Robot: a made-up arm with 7 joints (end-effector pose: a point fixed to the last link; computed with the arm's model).
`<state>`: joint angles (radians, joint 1 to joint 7).
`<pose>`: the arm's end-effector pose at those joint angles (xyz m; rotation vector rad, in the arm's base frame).
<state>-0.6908 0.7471 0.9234 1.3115 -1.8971 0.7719 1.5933</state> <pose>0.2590 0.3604 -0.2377 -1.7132 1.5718 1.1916</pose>
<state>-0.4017 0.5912 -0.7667 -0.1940 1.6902 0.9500 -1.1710</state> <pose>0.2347 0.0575 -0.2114 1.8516 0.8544 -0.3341</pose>
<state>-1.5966 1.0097 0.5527 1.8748 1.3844 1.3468 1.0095</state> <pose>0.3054 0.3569 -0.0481 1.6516 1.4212 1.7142</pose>
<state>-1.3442 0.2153 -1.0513 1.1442 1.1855 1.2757 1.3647</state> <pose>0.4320 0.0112 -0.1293 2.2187 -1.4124 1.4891</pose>
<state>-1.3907 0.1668 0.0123 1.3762 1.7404 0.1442 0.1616</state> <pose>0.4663 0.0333 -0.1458 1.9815 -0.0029 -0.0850</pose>
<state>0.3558 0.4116 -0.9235 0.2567 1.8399 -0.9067 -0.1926</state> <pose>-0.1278 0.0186 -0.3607 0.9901 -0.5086 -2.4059</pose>
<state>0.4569 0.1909 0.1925 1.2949 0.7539 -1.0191 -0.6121</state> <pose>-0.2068 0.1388 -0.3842 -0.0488 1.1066 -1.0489</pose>
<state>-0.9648 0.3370 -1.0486 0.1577 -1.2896 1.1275 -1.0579</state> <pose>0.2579 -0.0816 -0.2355 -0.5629 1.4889 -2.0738</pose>
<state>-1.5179 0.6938 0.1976 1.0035 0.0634 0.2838 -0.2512</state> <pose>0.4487 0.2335 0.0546 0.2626 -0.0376 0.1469</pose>
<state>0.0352 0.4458 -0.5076 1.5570 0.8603 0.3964 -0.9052</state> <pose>-0.1113 0.2855 -0.3964 0.5750 2.7745 -1.0361</pose>
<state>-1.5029 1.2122 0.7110 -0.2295 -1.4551 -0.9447 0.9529</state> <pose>0.0522 0.2826 0.2177 -1.8118 -2.1285 -0.1951</pose>
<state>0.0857 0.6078 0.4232 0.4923 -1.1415 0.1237 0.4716</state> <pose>0.0979 0.3490 -0.2970 -0.4584 0.5479 1.1896</pose>
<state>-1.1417 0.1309 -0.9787 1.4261 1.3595 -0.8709 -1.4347</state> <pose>0.3467 -0.0058 -0.2998 -1.5867 -0.9916 1.8632</pose>
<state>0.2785 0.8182 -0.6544 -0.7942 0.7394 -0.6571 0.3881</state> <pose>0.0319 0.0502 -0.1758 0.4503 -0.9346 -0.8324</pose>
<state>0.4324 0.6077 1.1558 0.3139 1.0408 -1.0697 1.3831</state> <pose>-0.0273 0.3893 -0.1621 1.6040 -0.8486 0.8733</pose>
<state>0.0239 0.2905 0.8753 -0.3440 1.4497 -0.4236 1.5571</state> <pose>0.1262 0.2811 -0.1613 1.7252 -1.4657 1.3084</pose>
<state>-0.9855 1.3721 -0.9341 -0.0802 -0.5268 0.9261 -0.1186</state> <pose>0.3183 0.2280 -0.0935 1.0939 0.8749 -0.1684</pose>
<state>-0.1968 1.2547 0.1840 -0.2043 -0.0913 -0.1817 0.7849</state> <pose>0.2535 0.2526 -0.0282 0.9126 -0.8468 0.5126</pose>
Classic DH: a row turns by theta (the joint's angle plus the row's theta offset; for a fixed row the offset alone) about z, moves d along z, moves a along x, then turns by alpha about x. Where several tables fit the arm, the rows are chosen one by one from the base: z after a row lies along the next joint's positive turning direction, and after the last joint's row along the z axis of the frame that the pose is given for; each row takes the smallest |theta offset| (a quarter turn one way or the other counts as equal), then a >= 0, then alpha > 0; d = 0 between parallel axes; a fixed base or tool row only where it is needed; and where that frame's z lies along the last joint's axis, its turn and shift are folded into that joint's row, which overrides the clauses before.
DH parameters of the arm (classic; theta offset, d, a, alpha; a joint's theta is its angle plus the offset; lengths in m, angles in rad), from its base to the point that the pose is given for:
base (fixed): -0.071 0 0 -1.3004
joint 1: -1.3111 0.0575 -0.0208 -1.5708
joint 2: 1.2915 -0.0003 -0.008 1.5708
joint 3: 1.5708 -0.24 0.0224 -1.5708
joint 4: 1.5708 0.003 0.0138 1.5708
joint 5: 0 0.1708 0.0003 -1.5708
joint 6: -1.5708 0 0.0577 1.5708
joint 7: 0 0.0003 0 0

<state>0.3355 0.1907 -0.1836 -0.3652 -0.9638 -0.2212 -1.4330</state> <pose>0.0984 0.0891 -0.2676 -0.7399 -0.5290 -1.2858</pose>
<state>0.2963 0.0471 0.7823 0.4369 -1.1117 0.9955 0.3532</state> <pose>-0.0554 0.2000 -0.3836 -1.2892 1.3548 0.9955</pose>
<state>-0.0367 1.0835 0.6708 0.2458 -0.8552 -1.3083 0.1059</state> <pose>0.1405 0.3729 -0.0052 0.4530 -1.5084 0.4273</pose>
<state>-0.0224 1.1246 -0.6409 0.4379 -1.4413 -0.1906 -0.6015</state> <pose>0.1256 0.3241 -0.2934 -0.3314 0.6974 -0.3223</pose>
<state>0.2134 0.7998 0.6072 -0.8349 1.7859 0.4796 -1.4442</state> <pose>0.1193 0.2191 -0.0208 1.8228 1.2262 0.5180</pose>
